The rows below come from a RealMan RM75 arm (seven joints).
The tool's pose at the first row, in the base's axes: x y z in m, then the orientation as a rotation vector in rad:
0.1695 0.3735 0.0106 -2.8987 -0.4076 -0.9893
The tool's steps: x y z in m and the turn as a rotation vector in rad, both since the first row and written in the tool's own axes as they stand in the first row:
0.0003 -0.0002 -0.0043 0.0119 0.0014 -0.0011
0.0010 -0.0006 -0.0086 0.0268 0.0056 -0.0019
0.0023 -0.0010 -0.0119 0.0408 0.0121 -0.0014
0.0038 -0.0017 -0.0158 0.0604 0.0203 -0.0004
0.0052 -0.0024 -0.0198 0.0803 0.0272 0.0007
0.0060 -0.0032 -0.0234 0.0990 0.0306 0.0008
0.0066 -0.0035 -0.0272 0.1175 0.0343 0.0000
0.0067 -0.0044 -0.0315 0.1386 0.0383 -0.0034
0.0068 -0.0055 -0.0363 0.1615 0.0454 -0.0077
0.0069 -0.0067 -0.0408 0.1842 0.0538 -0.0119
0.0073 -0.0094 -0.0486 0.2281 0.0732 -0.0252
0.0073 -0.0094 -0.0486 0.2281 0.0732 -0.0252
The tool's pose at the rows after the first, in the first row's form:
0.1671 0.3732 0.0142 -2.8874 -0.4136 -0.9856
0.1650 0.3732 0.0180 -2.8717 -0.4201 -0.9842
0.1639 0.3734 0.0214 -2.8553 -0.4241 -0.9863
0.1626 0.3739 0.0254 -2.8328 -0.4292 -0.9878
0.1611 0.3744 0.0294 -2.8109 -0.4342 -0.9873
0.1593 0.3749 0.0327 -2.7923 -0.4404 -0.9827
0.1575 0.3748 0.0361 -2.7737 -0.4477 -0.9786
0.1547 0.3751 0.0395 -2.7527 -0.4595 -0.9740
0.1517 0.3755 0.0433 -2.7283 -0.4728 -0.9727
0.1488 0.3761 0.0469 -2.7033 -0.4856 -0.9731
0.1437 0.3778 0.0533 -2.6530 -0.5168 -0.9783
0.1437 0.3778 0.0533 -2.6530 -0.5168 -0.9783

